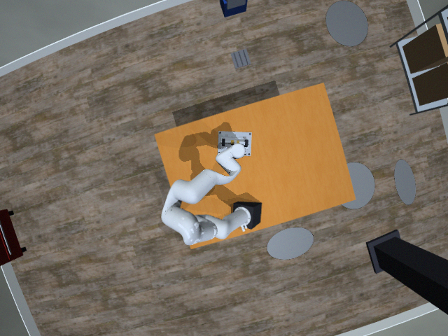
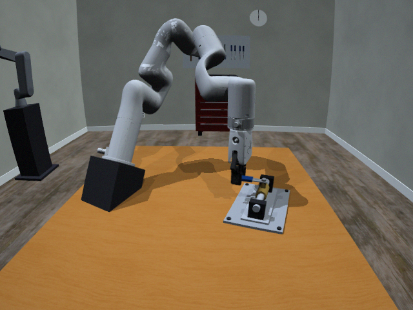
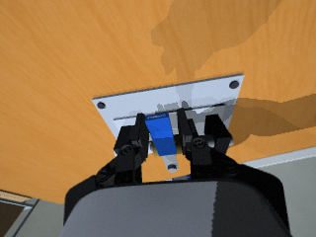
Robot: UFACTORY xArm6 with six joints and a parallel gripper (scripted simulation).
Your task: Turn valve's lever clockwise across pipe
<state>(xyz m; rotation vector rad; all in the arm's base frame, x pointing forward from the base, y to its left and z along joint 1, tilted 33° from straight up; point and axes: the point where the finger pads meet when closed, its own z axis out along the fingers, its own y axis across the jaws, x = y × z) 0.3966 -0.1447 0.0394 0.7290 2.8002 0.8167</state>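
My hand is 4 cm short of the lever and 2 cm to the left of it. Also, from my hand: baseplate: 7 cm ahead, 3 cm to the right, 9 cm below.
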